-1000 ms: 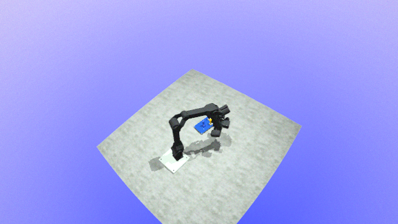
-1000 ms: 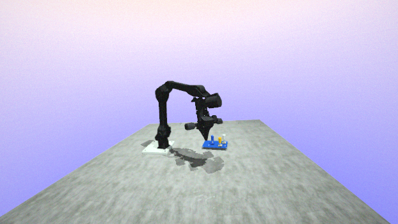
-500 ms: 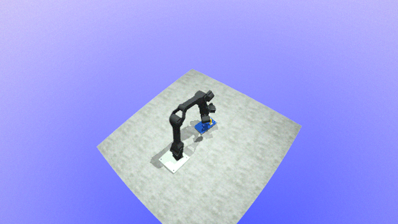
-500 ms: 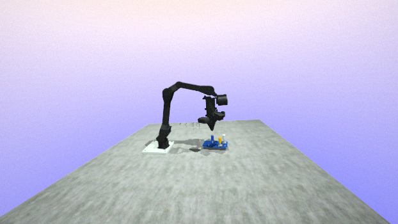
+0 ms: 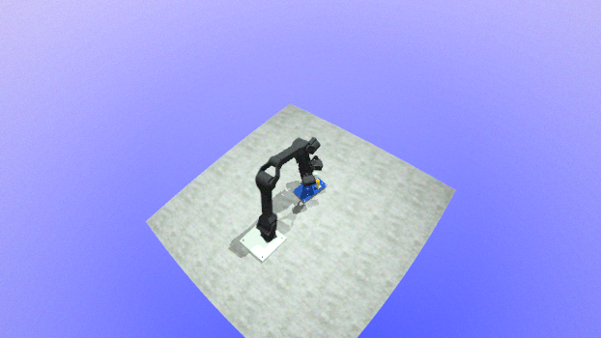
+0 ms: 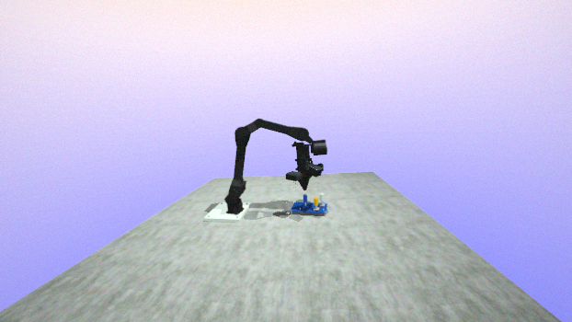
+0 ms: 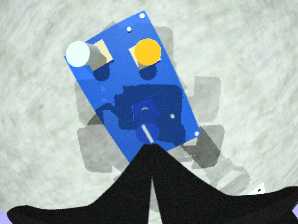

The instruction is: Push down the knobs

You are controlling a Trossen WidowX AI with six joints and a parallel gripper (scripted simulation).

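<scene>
My gripper tip is 40 mm above the blue knob. Round my gripper tip: orange knob: 50 mm ahead, 40 mm below, 20 mm to the right; then dark blue part: 50 mm below.
</scene>
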